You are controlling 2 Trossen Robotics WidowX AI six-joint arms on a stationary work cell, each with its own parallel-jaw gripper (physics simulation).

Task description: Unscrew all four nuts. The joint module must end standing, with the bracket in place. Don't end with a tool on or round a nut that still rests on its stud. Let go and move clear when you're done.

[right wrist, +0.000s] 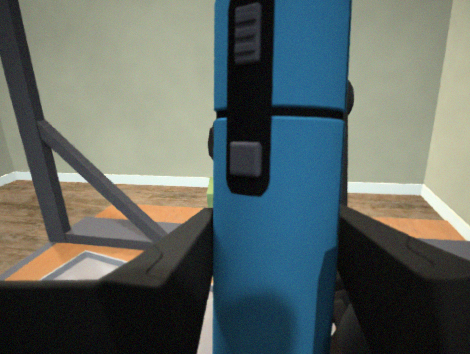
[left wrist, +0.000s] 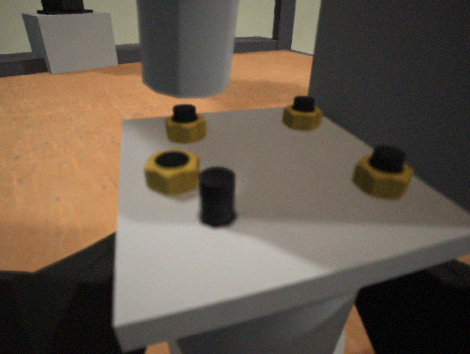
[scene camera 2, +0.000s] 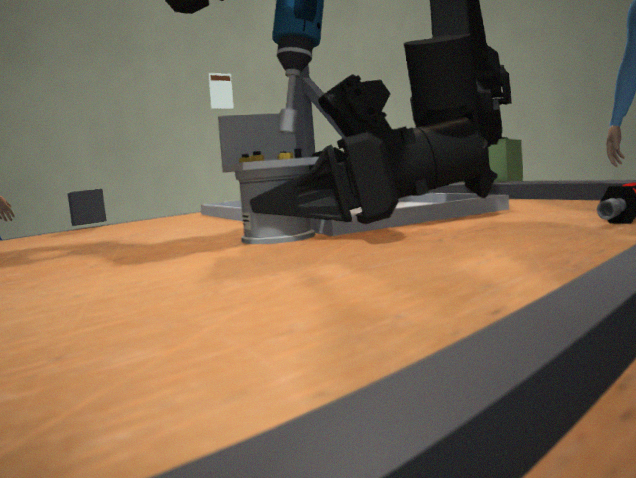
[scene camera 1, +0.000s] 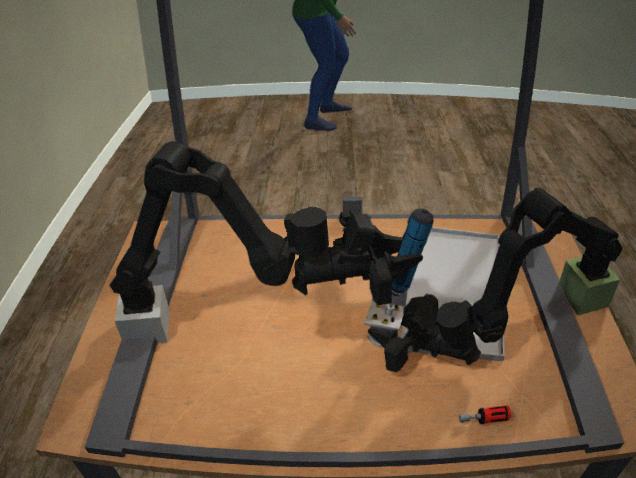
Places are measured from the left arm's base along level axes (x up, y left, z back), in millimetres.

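Where they show: left gripper, fingertip midpoint: (left wrist: 255,218) (scene camera 2: 251,205) (scene camera 1: 375,322); right gripper, fingertip midpoint: (right wrist: 270,216) (scene camera 1: 418,249); left arm's base, origin of the base link: (scene camera 1: 593,270); right arm's base, origin of the base link: (left wrist: 65,13) (scene camera 1: 138,302).
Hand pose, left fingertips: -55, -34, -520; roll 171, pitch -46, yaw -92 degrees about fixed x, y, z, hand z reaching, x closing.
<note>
Each offset is from my left fingertips to the top centre of the thing, as dx, dy, dz. "spot": to the spot under its first point. Level surfaces: height alone.
The grey joint module @[+44, +14, +14] (scene camera 2: 277,226) (left wrist: 280,327) stands upright with the bracket plate (scene camera 2: 280,164) (left wrist: 300,215) on top. Three yellow nuts @[+41, +21, -10] (left wrist: 185,127) @[+41, -10, +7] (left wrist: 302,117) @[+41, +8, +38] (left wrist: 382,176) sit round their studs. A fourth nut @[+41, +38, +7] (left wrist: 172,172) is off its stud, next to the bare black stud @[+44, +38, +21] (left wrist: 217,197). My left gripper (scene camera 2: 267,204) (left wrist: 255,218) is shut on the module from the side. My right gripper (scene camera 1: 408,252) (right wrist: 270,216) is shut on the blue driver @[+294, +43, +34] (scene camera 1: 415,236) (scene camera 2: 298,23) (right wrist: 300,165), tilted slightly. Its socket @[+105, +38, +16] (scene camera 2: 287,120) (left wrist: 187,50) hangs above the plate, apart from the nuts; its inside is hidden.
A shallow light tray @[-14, -85, +219] (scene camera 1: 465,234) (scene camera 2: 431,215) lies beside the module, partly under my left arm. A red driver @[-1, +275, +133] (scene camera 1: 496,414) (scene camera 2: 624,203) lies on the table @[dx -30] (scene camera 1: 257,400) near the front right in scene camera 1. A dark upright panel @[spot: +55, -13, +24] (scene camera 2: 254,141) (left wrist: 395,75) rises beside the nuts.
</note>
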